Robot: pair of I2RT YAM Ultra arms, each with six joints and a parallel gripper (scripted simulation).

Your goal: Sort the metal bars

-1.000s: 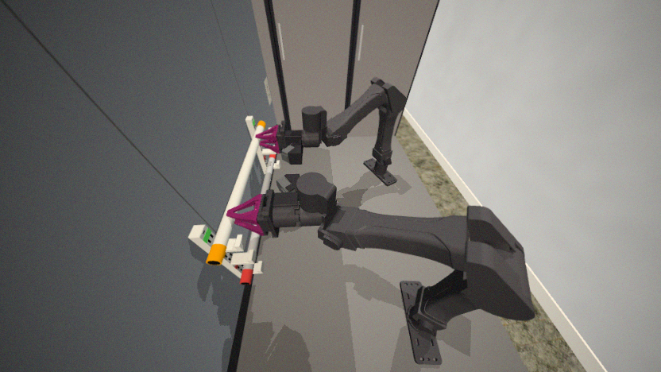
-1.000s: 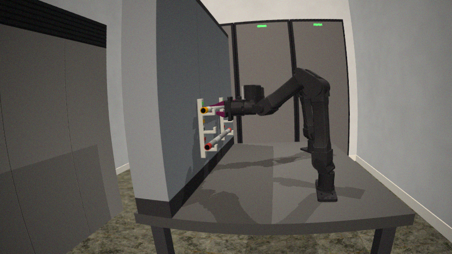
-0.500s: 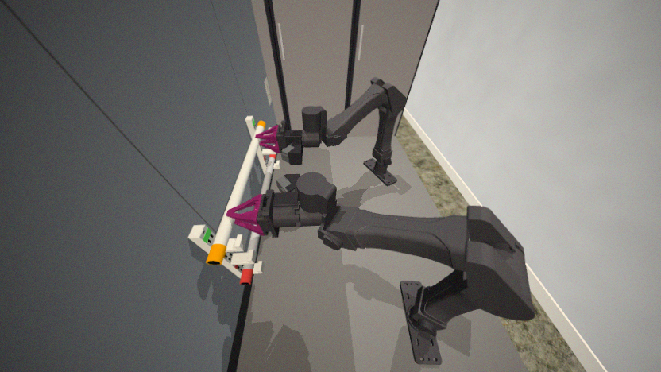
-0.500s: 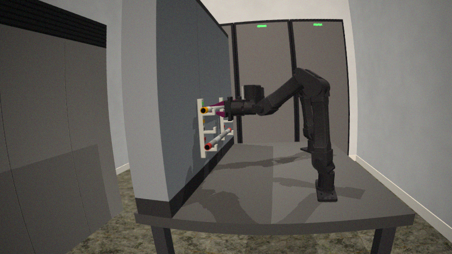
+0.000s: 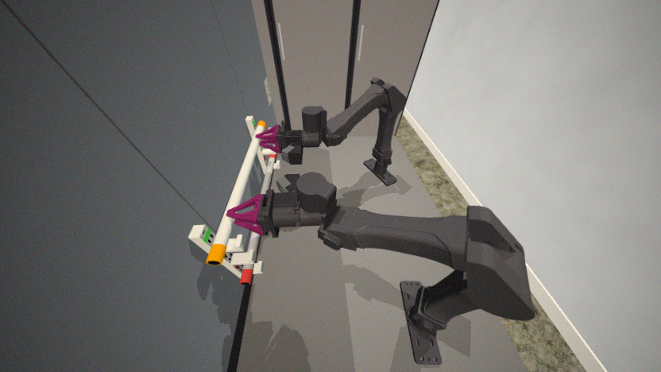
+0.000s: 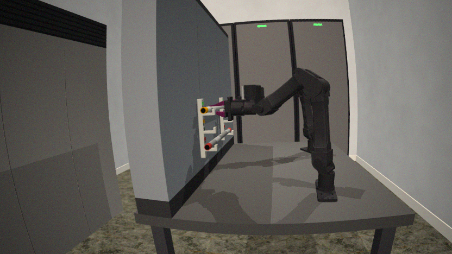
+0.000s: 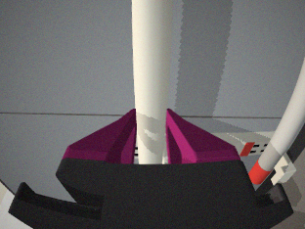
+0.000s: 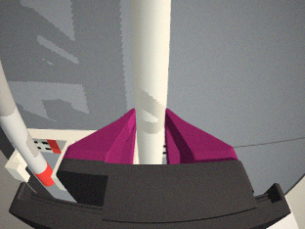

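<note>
The orange-ended bar is 150 mm to the left of my right hand. From my right hand the other things lie so: grey wall panel: 90 mm ahead, 130 mm to the left, 120 mm above; then red-ended bar: 10 mm behind, 140 mm to the left, 150 mm below.
My left gripper is now 150 mm to the left of the orange-ended bar and 20 mm short of it. Also, from my left hand: grey wall panel (170 mm to the right, 120 mm ahead, 120 mm above); red-ended bar (150 mm to the right, 150 mm below, 10 mm ahead).
</note>
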